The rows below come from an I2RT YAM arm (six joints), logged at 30 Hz.
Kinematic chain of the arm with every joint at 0, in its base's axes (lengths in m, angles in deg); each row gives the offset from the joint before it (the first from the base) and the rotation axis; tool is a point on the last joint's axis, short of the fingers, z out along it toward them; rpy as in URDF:
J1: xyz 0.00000 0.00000 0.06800 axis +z
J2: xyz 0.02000 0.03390 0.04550 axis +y
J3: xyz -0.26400 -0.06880 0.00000 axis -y
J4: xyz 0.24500 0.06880 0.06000 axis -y
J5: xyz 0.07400 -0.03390 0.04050 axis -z
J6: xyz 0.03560 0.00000 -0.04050 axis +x
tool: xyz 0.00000 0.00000 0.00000 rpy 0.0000 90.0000 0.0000
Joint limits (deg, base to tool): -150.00..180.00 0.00..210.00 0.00..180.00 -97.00..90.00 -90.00..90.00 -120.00..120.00
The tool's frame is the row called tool.
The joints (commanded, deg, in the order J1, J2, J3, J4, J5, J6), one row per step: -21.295, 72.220, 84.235, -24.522, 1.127, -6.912; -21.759, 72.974, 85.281, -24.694, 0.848, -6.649; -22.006, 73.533, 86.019, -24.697, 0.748, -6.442; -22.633, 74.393, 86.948, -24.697, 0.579, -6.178; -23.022, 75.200, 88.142, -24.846, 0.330, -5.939; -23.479, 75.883, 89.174, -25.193, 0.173, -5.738; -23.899, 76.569, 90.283, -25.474, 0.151, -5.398
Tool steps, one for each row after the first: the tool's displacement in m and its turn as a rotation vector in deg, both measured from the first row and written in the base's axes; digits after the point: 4 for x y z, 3 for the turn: 0.0019, -0.0029, 0.0024, 0.249, -0.232, -0.248; 0.0035, -0.0048, 0.0042, 0.390, -0.482, -0.441; 0.0058, -0.0090, 0.0057, 0.633, -0.661, -0.959; 0.0078, -0.0117, 0.0086, 0.805, -0.992, -1.154; 0.0091, -0.0147, 0.0108, 1.012, -1.086, -1.500; 0.0103, -0.0175, 0.0135, 1.262, -1.353, -1.968
